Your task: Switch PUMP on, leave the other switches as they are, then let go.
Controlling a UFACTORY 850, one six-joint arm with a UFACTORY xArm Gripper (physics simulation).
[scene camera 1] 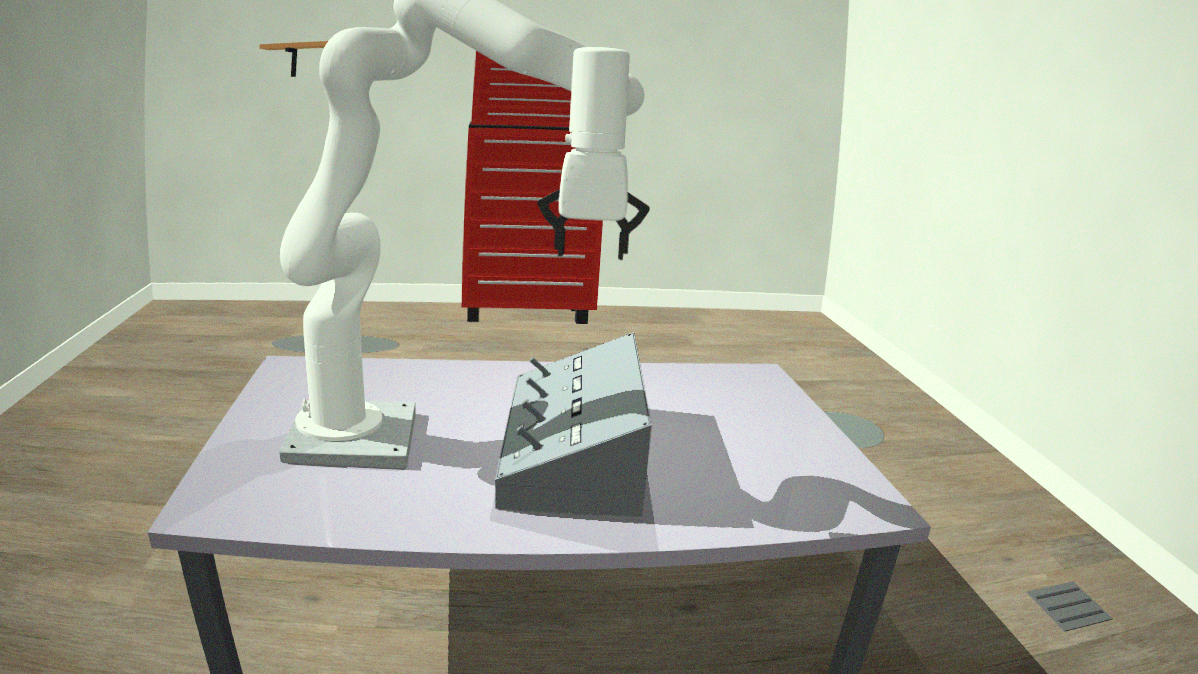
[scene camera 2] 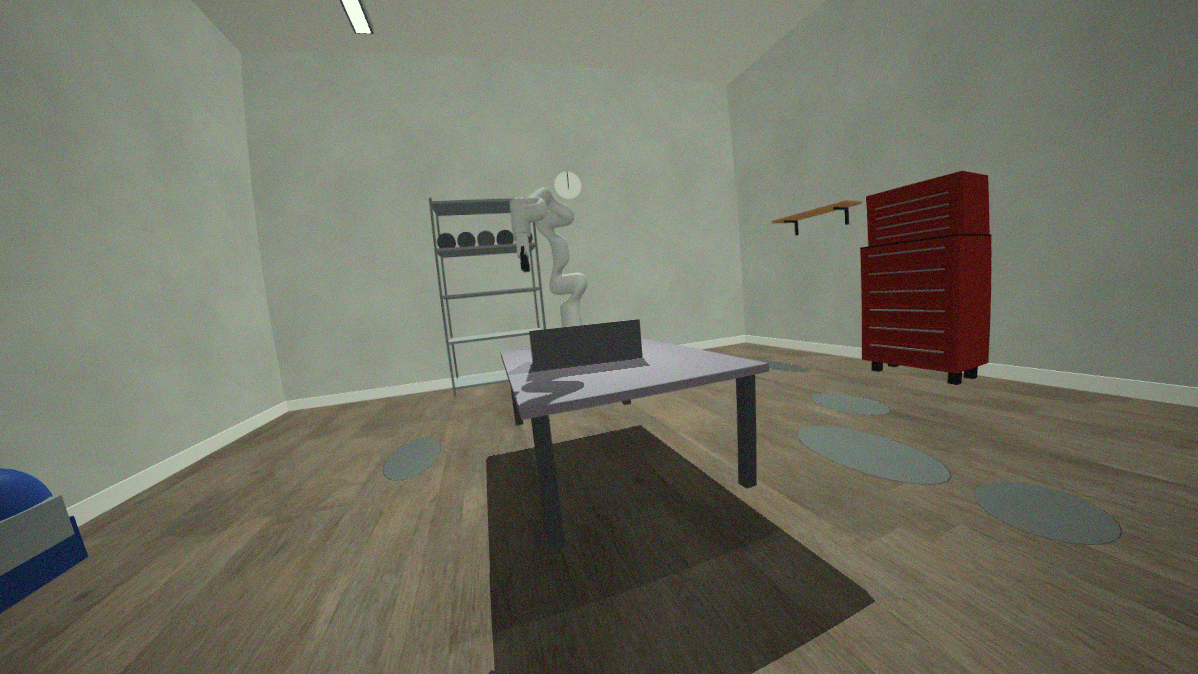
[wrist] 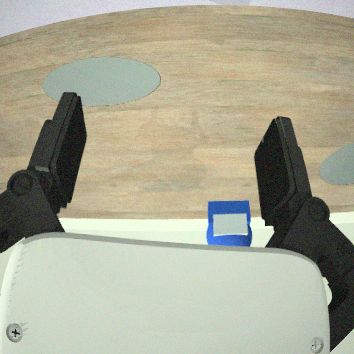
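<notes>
A grey sloped switch panel (scene camera 1: 609, 381) (scene camera 2: 586, 345) stands on the table; its back faces the view in scene camera 2. Several dark lever switches stand in a row on its sloped face, among them the far lever (scene camera 1: 539, 368) and the near lever (scene camera 1: 531, 439). Small white label plates sit beside them. The labels are too small to read, so I cannot tell which lever is PUMP or how each is set. My gripper (scene camera 1: 590, 254) (scene camera 2: 525, 264) (wrist: 175, 122) is open and empty, high above the panel and apart from it. The panel does not show in the wrist view.
The pale table (scene camera 1: 376, 511) (scene camera 2: 695, 360) carries the arm's base plate (scene camera 1: 389, 448) left of the panel in scene camera 1. A red tool cabinet (scene camera 1: 527, 243) (scene camera 2: 908, 293) stands on the floor beyond. A shelf rack (scene camera 2: 492, 292) stands behind the arm. A blue object (wrist: 228, 207) shows in the wrist view.
</notes>
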